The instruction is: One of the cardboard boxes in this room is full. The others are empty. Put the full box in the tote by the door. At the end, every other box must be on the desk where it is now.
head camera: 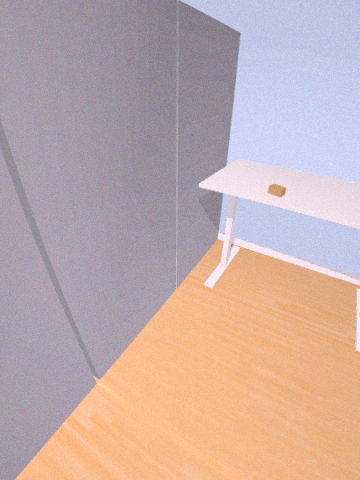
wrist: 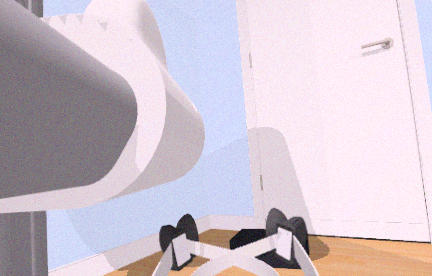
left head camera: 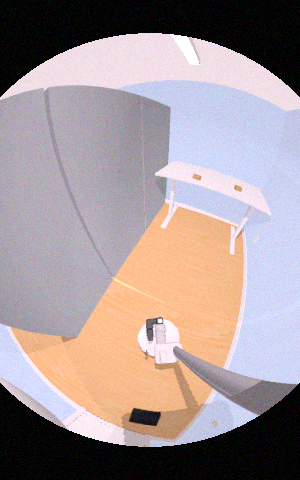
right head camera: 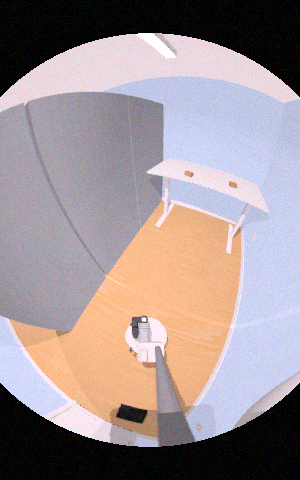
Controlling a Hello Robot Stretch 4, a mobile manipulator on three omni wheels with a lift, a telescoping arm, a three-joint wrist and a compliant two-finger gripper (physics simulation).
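Places are measured from the robot's base along level axes (x ahead, y left, z up), in centimetres.
Pixels of known places: gripper, fingertip midpoint: (wrist: 231, 228) (left head camera: 151, 354) (right head camera: 135, 352).
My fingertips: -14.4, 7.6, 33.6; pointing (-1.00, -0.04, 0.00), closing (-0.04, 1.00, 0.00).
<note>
Behind a point stands the place of what it marks, as x, y, z.
One small brown cardboard box (head camera: 276, 190) @(150.9, -53.4, 95.8) (left head camera: 197, 177) @(149.7, -54.6, 95.2) (right head camera: 189, 173) @(150.1, -54.7, 96.1) sits toward the left part of the white desk (head camera: 320, 202) @(144.2, -80.1, 92.3) (left head camera: 217, 181) @(151.7, -84.8, 92.3) (right head camera: 210, 177) @(153.1, -84.3, 92.3). A second brown box (left head camera: 238, 188) @(133.4, -106.9, 95.5) (right head camera: 233, 184) @(133.6, -107.2, 95.9) sits farther right on the desk, apart from the first. The frames do not show which box is full. The black tote (left head camera: 145, 417) @(-116.9, 17.8, -2.5) (right head camera: 132, 413) @(-115.0, 18.1, -2.4) (wrist: 245, 239) @(-124.5, 8.3, 2.3) stands on the floor by the white door (wrist: 340, 125) @(-132.9, 61.0, 53.6); a fingertip partly hides it in the wrist view. My gripper (wrist: 231, 228) @(-14.4, 7.6, 33.6) is open and empty, away from the desk and boxes.
A tall grey partition (head camera: 100, 175) @(102.8, 37.8, 119.1) (left head camera: 90, 175) @(90.7, 44.0, 123.3) (right head camera: 80, 175) @(95.1, 41.8, 122.7) runs along the left toward the desk's left end. The desk's white legs stand on the wooden floor (head camera: 250, 360) @(94.4, -45.1, -2.7) (left head camera: 190, 265) @(88.5, -51.4, -2.8) (right head camera: 185, 265) @(86.5, -53.5, -2.8). Blue walls stand behind and right of the desk.
</note>
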